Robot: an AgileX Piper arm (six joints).
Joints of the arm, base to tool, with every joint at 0 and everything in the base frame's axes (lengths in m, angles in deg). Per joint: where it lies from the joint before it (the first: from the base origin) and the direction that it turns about. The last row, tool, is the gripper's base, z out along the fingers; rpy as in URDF.
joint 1: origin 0 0 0.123 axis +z
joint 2: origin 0 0 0 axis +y
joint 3: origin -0.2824 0 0.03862 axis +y
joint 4: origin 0.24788 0 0.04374 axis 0.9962 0 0.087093
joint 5: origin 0 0 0 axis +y
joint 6: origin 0.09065 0 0.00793 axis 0.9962 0 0.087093
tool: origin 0 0 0 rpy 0 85.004 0
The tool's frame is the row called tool.
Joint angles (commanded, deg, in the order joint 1, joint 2, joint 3, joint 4, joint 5, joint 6), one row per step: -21.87, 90.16, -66.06, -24.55, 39.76, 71.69; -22.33, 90.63, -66.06, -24.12, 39.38, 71.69; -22.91, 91.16, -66.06, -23.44, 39.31, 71.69; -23.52, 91.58, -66.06, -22.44, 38.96, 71.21; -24.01, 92.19, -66.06, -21.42, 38.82, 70.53; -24.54, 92.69, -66.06, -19.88, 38.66, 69.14; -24.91, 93.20, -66.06, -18.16, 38.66, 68.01; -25.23, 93.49, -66.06, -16.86, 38.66, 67.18; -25.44, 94.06, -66.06, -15.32, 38.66, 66.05; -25.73, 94.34, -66.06, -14.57, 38.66, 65.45; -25.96, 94.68, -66.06, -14.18, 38.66, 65.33; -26.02, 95.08, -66.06, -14.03, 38.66, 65.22; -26.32, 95.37, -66.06, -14.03, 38.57, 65.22; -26.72, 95.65, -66.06, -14.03, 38.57, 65.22; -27.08, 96.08, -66.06, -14.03, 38.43, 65.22; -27.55, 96.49, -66.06, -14.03, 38.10, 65.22
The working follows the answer.
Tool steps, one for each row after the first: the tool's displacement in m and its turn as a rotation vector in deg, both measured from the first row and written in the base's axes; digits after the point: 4 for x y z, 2 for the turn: 0.0006, -0.0025, -0.0026, 0.47, -0.06, -0.45; 0.0005, -0.0054, -0.0059, 1.25, 0.12, -1.24; 0.0006, -0.0081, -0.0085, 2.01, 0.04, -1.68; 0.0010, -0.0104, -0.0124, 2.83, 0.38, -1.93; 0.0013, -0.0123, -0.0157, 3.77, 0.69, -1.82; 0.0018, -0.0132, -0.0192, 5.01, 0.95, -1.88; 0.0019, -0.0140, -0.0213, 5.91, 1.03, -1.99; 0.0029, -0.0142, -0.0251, 7.02, 1.38, -1.83; 0.0029, -0.0153, -0.0270, 7.54, 1.55, -1.90; 0.0030, -0.0165, -0.0291, 7.97, 1.73, -2.19; 0.0036, -0.0170, -0.0315, 8.22, 2.07, -2.24; 0.0034, -0.0189, -0.0332, 8.32, 2.23, -2.53; 0.0027, -0.0213, -0.0349, 8.45, 2.45, -2.94; 0.0026, -0.0236, -0.0374, 8.59, 2.69, -3.29; 0.0024, -0.0265, -0.0396, 8.67, 2.73, -3.69
Tool pose at each row, in the base's axes (x y z in m, rotation vector in deg; rounded; the steps above come from the unrounded poses): 0.2994, -0.1462, 0.2711, 91.21, 110.81, -7.28; 0.3000, -0.1487, 0.2685, 91.95, 110.58, -6.97; 0.2999, -0.1516, 0.2652, 93.27, 110.37, -6.70; 0.3000, -0.1544, 0.2626, 94.17, 110.22, -6.09; 0.3004, -0.1566, 0.2587, 95.03, 110.56, -5.69; 0.3007, -0.1585, 0.2554, 95.60, 111.20, -4.99; 0.3012, -0.1594, 0.2518, 96.53, 111.76, -4.03; 0.3013, -0.1602, 0.2498, 97.23, 112.03, -3.25; 0.3023, -0.1604, 0.2460, 97.87, 112.77, -2.39; 0.3023, -0.1615, 0.2441, 98.32, 113.01, -2.04; 0.3024, -0.1627, 0.2420, 98.93, 113.06, -1.89; 0.3030, -0.1632, 0.2396, 99.22, 113.36, -1.94; 0.3028, -0.1651, 0.2379, 99.62, 113.28, -2.09; 0.3021, -0.1675, 0.2362, 100.17, 113.16, -2.33; 0.3020, -0.1698, 0.2337, 100.67, 113.11, -2.52; 0.3018, -0.1728, 0.2314, 101.13, 112.83, -2.64

